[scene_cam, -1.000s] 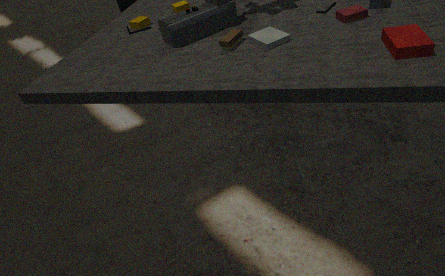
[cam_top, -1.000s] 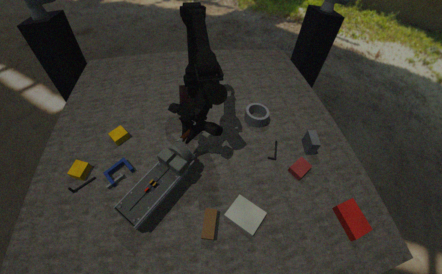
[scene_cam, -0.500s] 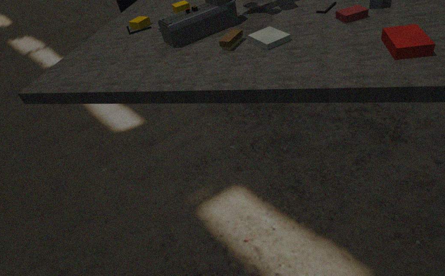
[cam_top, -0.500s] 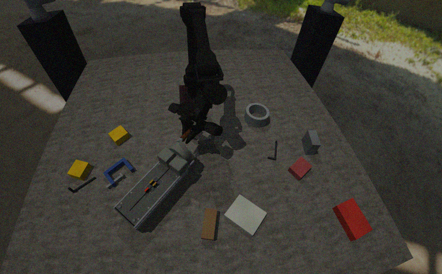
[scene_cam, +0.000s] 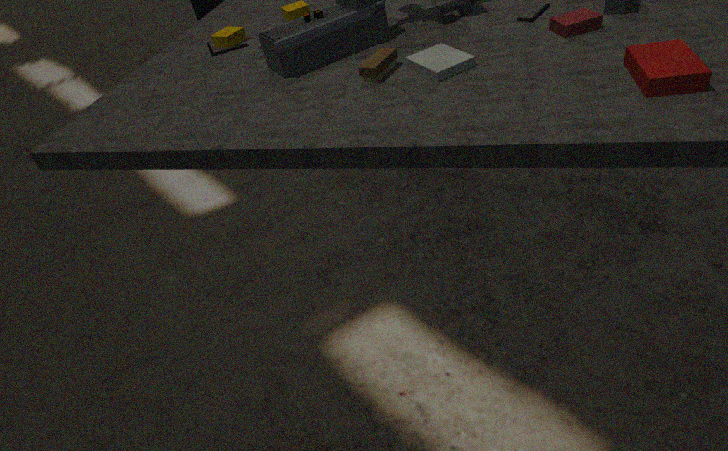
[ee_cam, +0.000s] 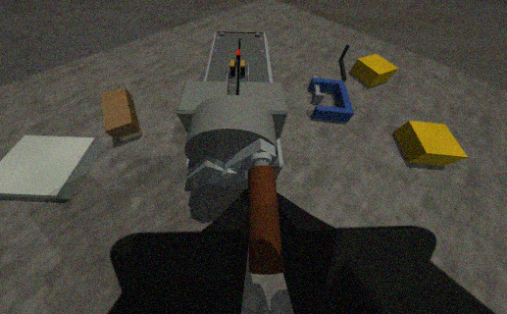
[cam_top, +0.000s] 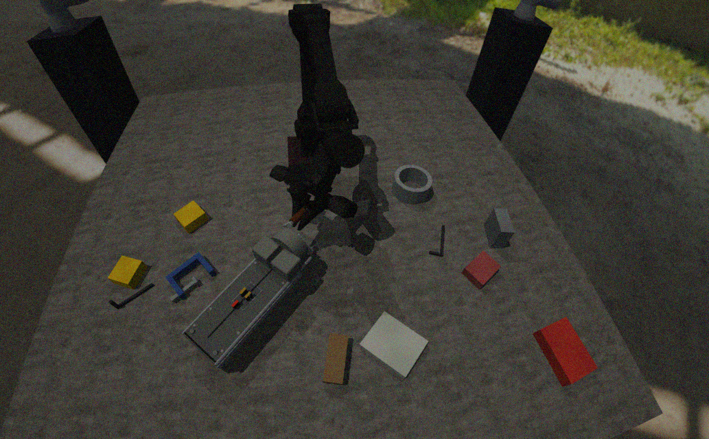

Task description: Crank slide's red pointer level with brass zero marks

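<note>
The brown crank handle is 3 cm above my gripper tip, 1 cm to the left of it and 1 cm behind it. Round my gripper tip: white plate 23 cm ahead, 18 cm to the left, 7 cm below; red pointer 16 cm ahead, 11 cm to the right; brown block 25 cm ahead, 7 cm below, 6 cm to the left.
</note>
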